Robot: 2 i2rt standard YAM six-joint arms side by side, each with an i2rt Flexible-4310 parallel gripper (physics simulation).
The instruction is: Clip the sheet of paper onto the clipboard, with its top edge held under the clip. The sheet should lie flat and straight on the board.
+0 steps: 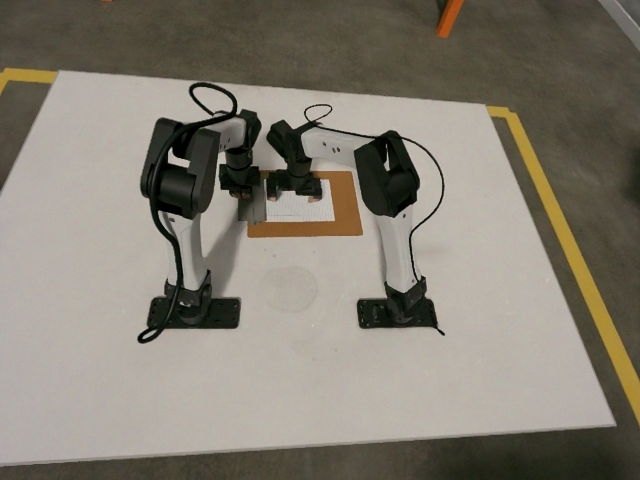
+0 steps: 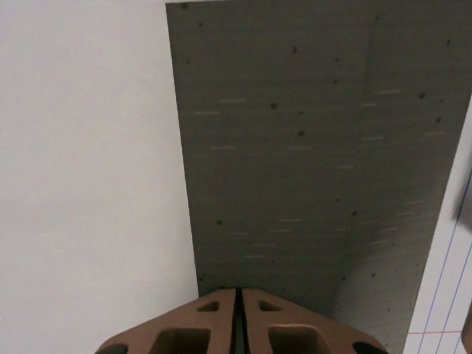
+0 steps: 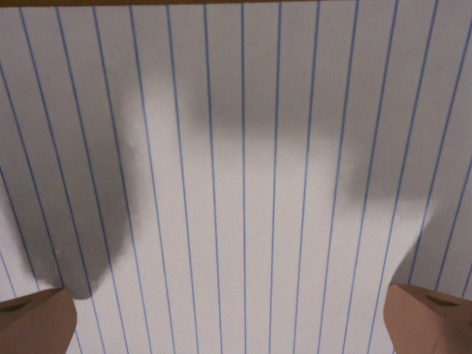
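The brown clipboard [image 1: 346, 228] lies on the table with its grey clip [image 1: 251, 212] [image 2: 300, 175] at the left end. The lined white sheet [image 1: 305, 210] [image 2: 435, 280] [image 3: 260, 200] lies flat on the board, its lines roughly parallel to the clip's edge. Its left edge meets the clip; how far it reaches underneath is hidden. My left gripper [image 1: 240, 195] [image 2: 239, 303] is shut, fingertips together, over the clip plate with nothing visible between them. My right gripper [image 1: 294, 198] [image 3: 230, 300] is wide open over the sheet, with a fingertip towards each side.
The white table [image 1: 310, 392] carries both arm bases [image 1: 227, 312] [image 1: 366, 312] in front of the board. The two grippers are close together over the board. Yellow floor tape [image 1: 584, 304] and an orange post [image 1: 450, 18] are beyond the table.
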